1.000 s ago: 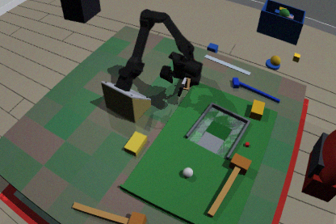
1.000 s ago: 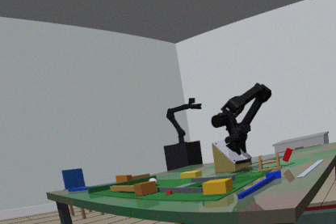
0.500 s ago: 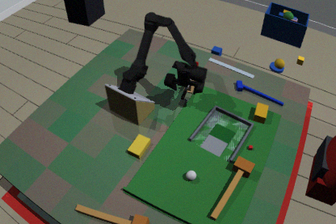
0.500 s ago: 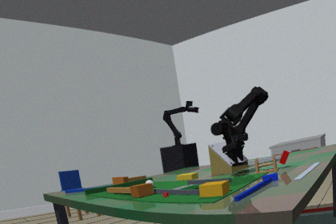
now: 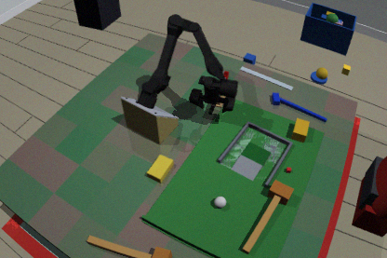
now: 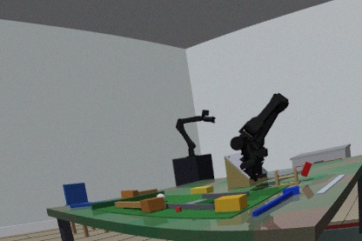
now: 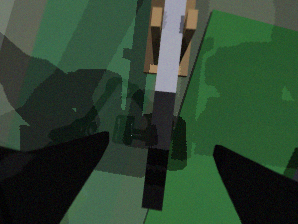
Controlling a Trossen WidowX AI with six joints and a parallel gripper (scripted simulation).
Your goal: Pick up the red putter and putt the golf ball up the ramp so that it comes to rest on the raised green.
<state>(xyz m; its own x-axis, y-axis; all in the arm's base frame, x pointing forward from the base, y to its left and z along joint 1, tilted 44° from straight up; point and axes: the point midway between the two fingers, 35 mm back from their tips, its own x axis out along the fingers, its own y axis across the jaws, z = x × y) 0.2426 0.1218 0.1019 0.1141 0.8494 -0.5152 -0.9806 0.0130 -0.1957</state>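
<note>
The small wooden stand lies 13 cm to the left of my gripper tip, 2 cm behind it and 1 cm below it. From my gripper tip the other things lie so: small red cube: 39 cm ahead, 15 cm to the right, 3 cm below; then white golf ball: 40 cm to the right, 20 cm ahead, 2 cm below; then blue putter: 35 cm ahead, 22 cm to the left, 3 cm below.
</note>
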